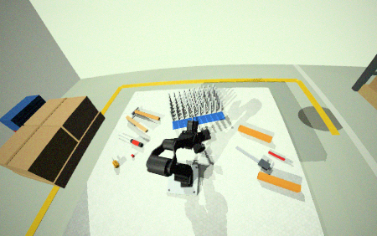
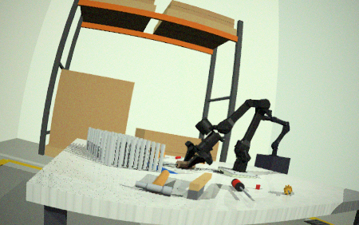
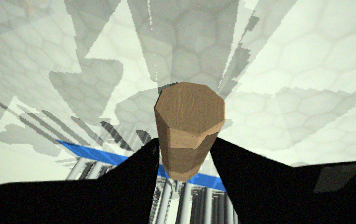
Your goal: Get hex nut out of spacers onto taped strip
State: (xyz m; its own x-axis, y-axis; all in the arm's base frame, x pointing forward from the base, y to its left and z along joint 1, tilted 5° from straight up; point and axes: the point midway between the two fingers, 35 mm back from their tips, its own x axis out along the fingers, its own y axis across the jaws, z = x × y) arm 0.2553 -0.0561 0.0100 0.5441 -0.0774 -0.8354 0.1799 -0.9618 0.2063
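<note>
Right now my gripper tip is 100 mm short of the tool with thin metal rod and 20 mm to the right of it. The rest, counted from my gripper tip: tiny red piece (110 mm behind, 430 mm to the left, 10 mm below); then red screwdriver (180 mm behind, 510 mm to the right, 10 mm below); then blue taped strip (170 mm ahead, 10 mm to the right, 20 mm below).
</note>
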